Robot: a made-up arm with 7 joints.
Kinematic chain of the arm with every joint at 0, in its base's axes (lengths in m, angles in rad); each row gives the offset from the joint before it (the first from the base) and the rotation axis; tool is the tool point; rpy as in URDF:
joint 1: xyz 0 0 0.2 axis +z
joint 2: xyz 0 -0.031 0.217 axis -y
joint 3: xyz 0 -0.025 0.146 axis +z
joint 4: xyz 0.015 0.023 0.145 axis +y
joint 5: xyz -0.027 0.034 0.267 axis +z
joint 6: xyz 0 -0.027 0.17 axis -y
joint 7: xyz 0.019 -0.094 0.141 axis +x
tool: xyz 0 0 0 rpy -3.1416 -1.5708 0
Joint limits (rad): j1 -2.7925..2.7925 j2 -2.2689..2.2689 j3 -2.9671..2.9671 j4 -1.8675..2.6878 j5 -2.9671..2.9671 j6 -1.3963..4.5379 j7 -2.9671..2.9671
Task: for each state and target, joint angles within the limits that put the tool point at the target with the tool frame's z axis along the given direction. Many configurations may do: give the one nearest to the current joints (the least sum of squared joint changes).
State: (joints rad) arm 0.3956 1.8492 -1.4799 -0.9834 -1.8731 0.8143 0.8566
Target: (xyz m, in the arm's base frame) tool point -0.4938 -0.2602 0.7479 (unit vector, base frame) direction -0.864 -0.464 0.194
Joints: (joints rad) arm 1.2620 1.1509 -1.5190 -0.7787 -1.3276 1.4938 0.8566
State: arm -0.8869 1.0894 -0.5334 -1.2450 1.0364 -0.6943 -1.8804
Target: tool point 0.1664 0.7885 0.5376 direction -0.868 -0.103 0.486
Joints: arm -1.6021 1.3538 -1.3873 -0.6005 0.4148 -0.5829 -1.8804
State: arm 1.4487 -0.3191 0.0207 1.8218 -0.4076 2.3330 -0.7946
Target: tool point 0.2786 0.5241 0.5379 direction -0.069 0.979 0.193
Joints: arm 1.2075 -0.8216 -0.0747 1.4076 -0.5654 2.5538 -0.7946
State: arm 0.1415 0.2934 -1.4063 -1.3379 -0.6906 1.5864 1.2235
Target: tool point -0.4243 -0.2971 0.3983 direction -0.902 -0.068 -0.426
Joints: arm 0.9802 0.8332 -0.6766 -0.9950 -0.2768 2.0336 1.2235
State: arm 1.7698 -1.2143 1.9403 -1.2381 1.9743 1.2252 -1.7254
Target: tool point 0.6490 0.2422 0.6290 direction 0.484 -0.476 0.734
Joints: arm 1.3470 -1.2672 1.4034 -1.5237 1.7874 0.7721 -1.7254
